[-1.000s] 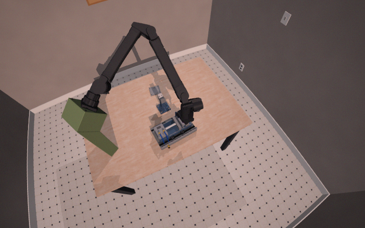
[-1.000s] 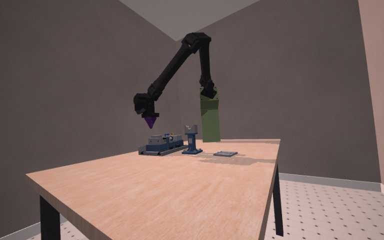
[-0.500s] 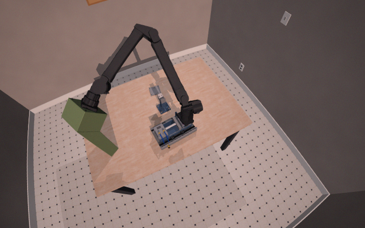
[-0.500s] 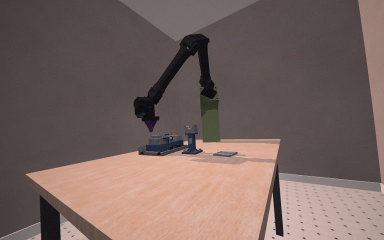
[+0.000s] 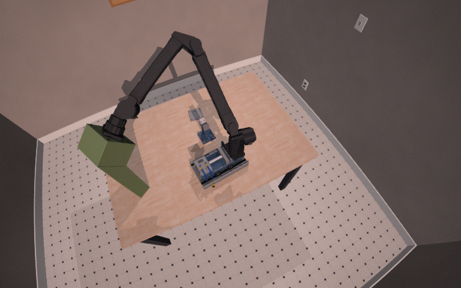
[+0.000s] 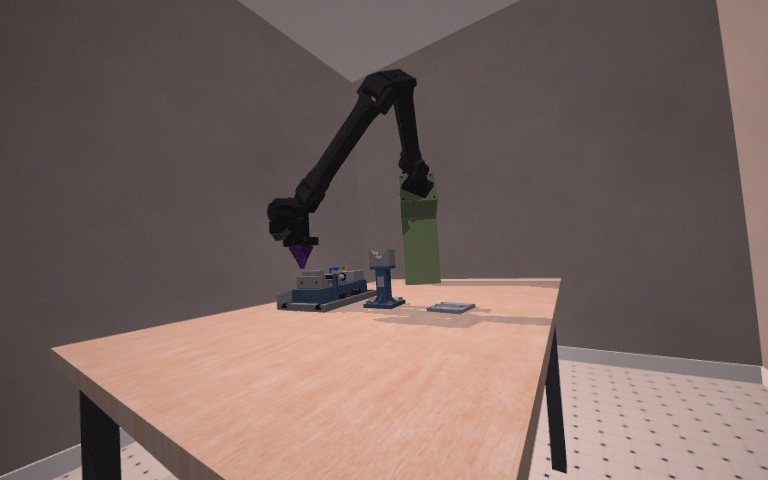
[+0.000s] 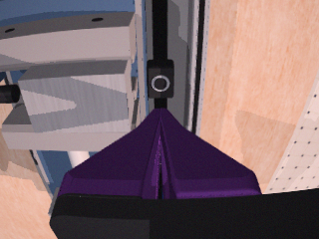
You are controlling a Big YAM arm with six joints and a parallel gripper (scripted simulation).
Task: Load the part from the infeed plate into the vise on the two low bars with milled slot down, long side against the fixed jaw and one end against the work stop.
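Right now the part is 20 mm behind my hand, 40 mm to the left of it and 40 mm below it. Round my hand: fixed jaw (70 mm to the left, 50 mm below); work stop rod (50 mm behind, 100 mm to the left, 40 mm below); moving jaw (60 mm behind, 40 mm to the left, 50 mm below).
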